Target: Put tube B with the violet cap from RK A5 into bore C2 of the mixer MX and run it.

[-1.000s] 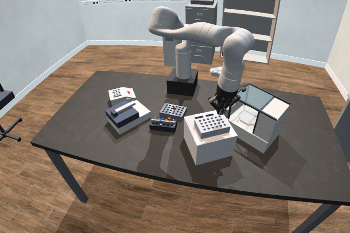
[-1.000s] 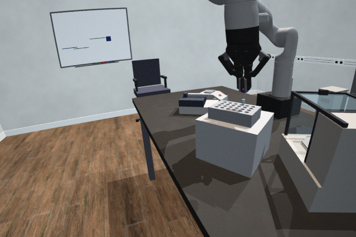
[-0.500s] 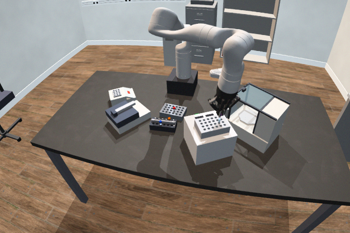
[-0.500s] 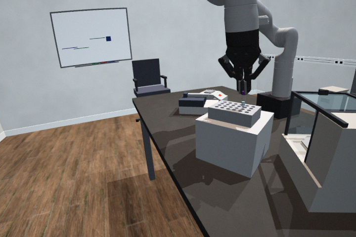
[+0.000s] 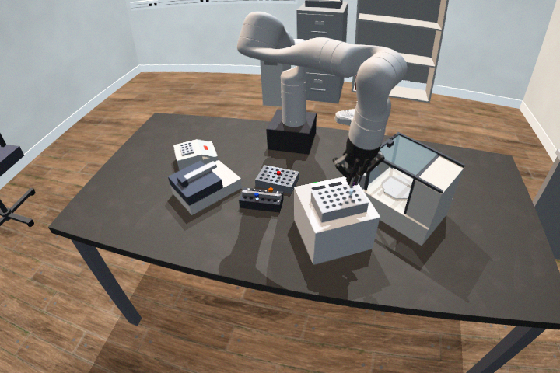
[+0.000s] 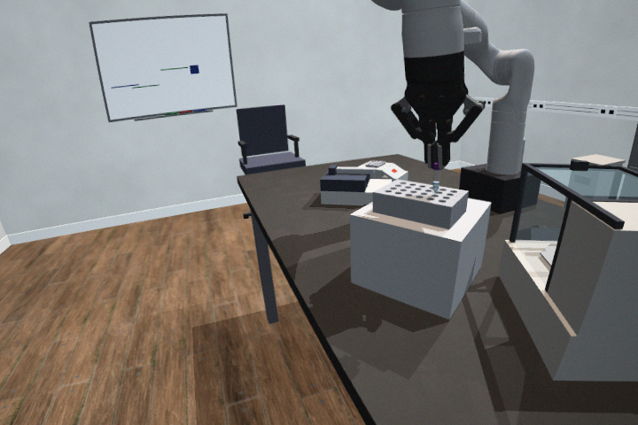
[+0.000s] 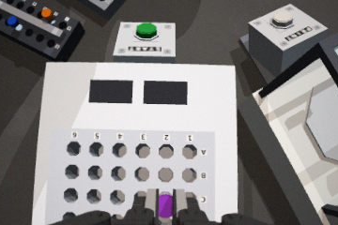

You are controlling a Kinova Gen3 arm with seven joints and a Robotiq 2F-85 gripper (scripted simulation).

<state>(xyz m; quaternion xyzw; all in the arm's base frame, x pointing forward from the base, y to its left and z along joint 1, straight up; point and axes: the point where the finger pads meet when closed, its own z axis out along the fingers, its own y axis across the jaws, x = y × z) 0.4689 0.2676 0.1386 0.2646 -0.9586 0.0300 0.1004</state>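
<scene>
Now: hand 8 cm above the grey bored block and 3 cm to the left of it. From my hand the other things lie so: green start key: 16 cm below, 15 cm behind, 12 cm to the right; dark magnet block MG: 28 cm to the right, 21 cm below, 9 cm behind; red-capped tube: 25 cm to the right, 20 cm below, 20 cm behind.
</scene>
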